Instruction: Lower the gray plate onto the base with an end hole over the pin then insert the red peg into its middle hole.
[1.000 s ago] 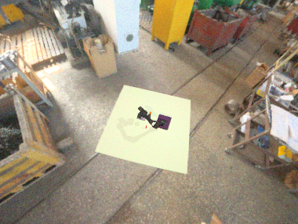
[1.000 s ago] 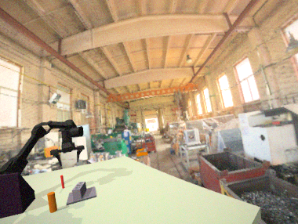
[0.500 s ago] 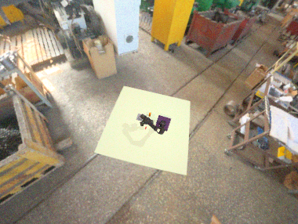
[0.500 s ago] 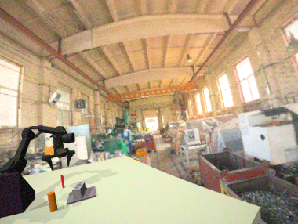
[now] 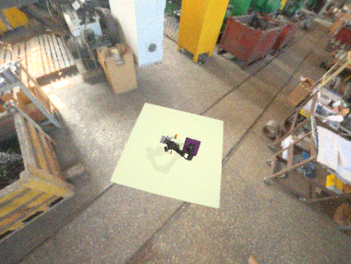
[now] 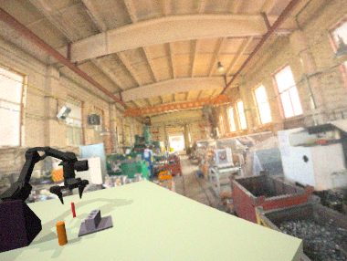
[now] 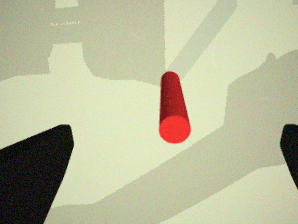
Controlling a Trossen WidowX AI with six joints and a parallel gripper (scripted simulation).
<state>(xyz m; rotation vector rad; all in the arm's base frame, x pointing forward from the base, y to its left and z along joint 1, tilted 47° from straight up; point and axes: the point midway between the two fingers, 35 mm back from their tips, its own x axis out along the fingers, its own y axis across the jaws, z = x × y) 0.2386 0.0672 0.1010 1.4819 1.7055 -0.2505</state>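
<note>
Now: gripper tip 50 mm above the red peg. Also, from my gripper tip: gray base (160 mm to the right, 120 mm ahead, 80 mm below); orange cylinder (250 mm to the right, 50 mm below, 10 mm behind); gray plate (180 mm to the right, 110 mm ahead, 40 mm below).
</note>
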